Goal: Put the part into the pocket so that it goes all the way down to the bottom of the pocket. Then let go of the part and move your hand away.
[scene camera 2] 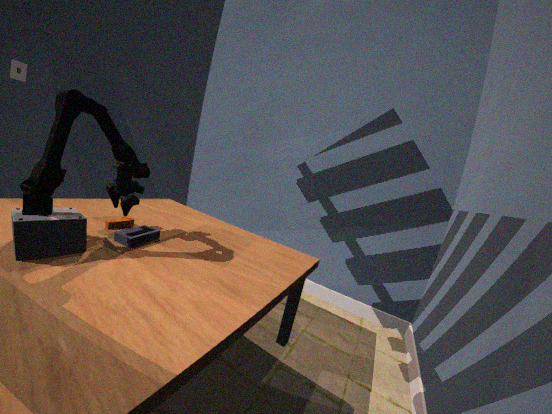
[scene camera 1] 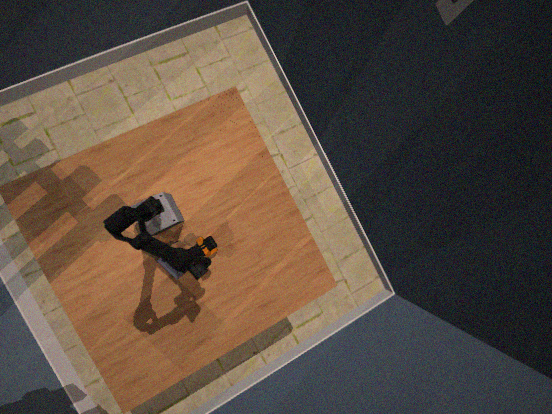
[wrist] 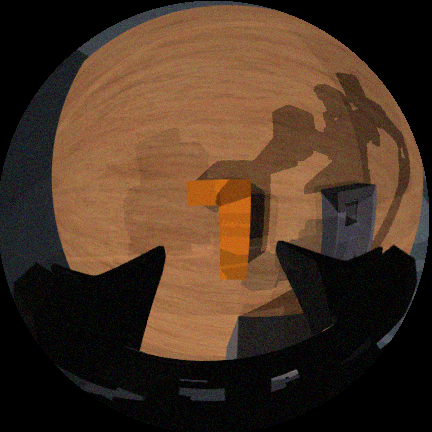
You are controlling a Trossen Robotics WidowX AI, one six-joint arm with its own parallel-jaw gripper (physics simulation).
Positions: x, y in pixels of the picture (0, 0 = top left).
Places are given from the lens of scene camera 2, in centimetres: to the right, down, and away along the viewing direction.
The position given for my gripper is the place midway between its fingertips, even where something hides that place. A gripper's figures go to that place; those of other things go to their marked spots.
my gripper (scene camera 2: 120, 211): -69, 2, 80
grey pocket block (scene camera 2: 135, 236): -52, 11, 67
